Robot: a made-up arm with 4 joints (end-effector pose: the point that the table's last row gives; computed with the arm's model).
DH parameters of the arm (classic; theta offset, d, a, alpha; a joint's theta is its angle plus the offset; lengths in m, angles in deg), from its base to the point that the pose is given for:
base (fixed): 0 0.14 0 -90
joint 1: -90 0.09 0.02 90
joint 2: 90 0.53 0.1 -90
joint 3: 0 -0.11 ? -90
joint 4: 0 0.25 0.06 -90
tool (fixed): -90 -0.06 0 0
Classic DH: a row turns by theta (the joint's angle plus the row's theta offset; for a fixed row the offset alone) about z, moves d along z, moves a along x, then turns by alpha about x.
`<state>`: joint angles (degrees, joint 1 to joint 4).
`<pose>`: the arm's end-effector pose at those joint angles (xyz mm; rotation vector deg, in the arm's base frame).
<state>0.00 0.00 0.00 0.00</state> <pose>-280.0 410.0 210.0 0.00 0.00 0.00</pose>
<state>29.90 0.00 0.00 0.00</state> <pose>-207.8 410.0 340.3 0.00 29.90 0.00</pose>
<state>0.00 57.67 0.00 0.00</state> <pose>-280.0 303.4 -83.7 -57.67 0.00 0.00</pose>
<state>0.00 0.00 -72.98 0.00</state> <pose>-667.2 493.4 210.0 0.00 0.00 72.98</pose>
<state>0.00 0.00 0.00 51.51</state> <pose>-280.0 434.3 279.6 51.51 0.00 0.00</pose>
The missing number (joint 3, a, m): 0.16
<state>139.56 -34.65 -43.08 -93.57</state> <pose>482.0 340.0 211.5 -1.02 86.14 64.65</pose>
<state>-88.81 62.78 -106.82 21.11</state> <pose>168.7 281.0 -693.4 -70.66 -0.80 34.54</pose>
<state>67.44 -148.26 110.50 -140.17</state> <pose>-361.7 164.7 581.9 64.40 114.18 84.94</pose>
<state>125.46 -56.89 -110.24 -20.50</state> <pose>677.0 208.4 639.6 82.92 31.58 17.15</pose>
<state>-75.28 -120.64 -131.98 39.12</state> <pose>-294.6 -59.5 -691.3 15.96 78.17 -120.08</pose>
